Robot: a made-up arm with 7 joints.
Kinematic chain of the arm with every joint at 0, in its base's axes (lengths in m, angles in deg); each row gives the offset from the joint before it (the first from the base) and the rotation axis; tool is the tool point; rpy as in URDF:
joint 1: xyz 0 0 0 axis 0.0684 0.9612 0.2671
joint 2: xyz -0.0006 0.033 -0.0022 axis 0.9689 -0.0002 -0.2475
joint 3: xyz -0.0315 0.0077 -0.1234 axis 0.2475 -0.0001 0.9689
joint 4: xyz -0.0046 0 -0.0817 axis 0.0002 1 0
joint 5: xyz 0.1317 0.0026 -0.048 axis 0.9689 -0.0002 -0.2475
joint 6: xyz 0.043 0 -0.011 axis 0.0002 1 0
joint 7: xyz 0.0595 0 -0.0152 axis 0.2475 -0.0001 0.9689
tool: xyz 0 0 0 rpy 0 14.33 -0.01
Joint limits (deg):
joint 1: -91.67..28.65
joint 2: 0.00..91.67
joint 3: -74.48..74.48
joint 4: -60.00..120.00
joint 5: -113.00..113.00
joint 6: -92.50..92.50
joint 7: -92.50..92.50
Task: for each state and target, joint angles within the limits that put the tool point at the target. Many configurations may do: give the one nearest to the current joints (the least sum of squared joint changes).
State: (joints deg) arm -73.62 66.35 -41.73 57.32 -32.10 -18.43 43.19
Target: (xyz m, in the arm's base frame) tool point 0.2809 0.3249 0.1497
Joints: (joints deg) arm -80.90 86.29 -34.13 50.91 -32.57 -24.79 43.19
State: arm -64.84 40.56 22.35 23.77 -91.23 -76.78 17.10
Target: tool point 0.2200 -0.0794 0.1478
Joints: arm -87.87 5.04 -23.64 -12.84 -77.85 -73.98 17.10
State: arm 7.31 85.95 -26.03 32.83 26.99 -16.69 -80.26
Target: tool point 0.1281 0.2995 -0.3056
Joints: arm -6.71 57.48 -31.24 44.39 27.57 -10.46 -80.26
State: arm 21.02 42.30 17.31 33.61 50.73 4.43 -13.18
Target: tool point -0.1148 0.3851 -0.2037
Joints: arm 28.65 32.38 54.45 35.00 53.08 18.06 -13.18
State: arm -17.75 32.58 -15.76 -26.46 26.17 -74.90 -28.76
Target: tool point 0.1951 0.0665 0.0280
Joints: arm -37.81 44.22 9.04 -27.82 18.31 -71.02 -28.76
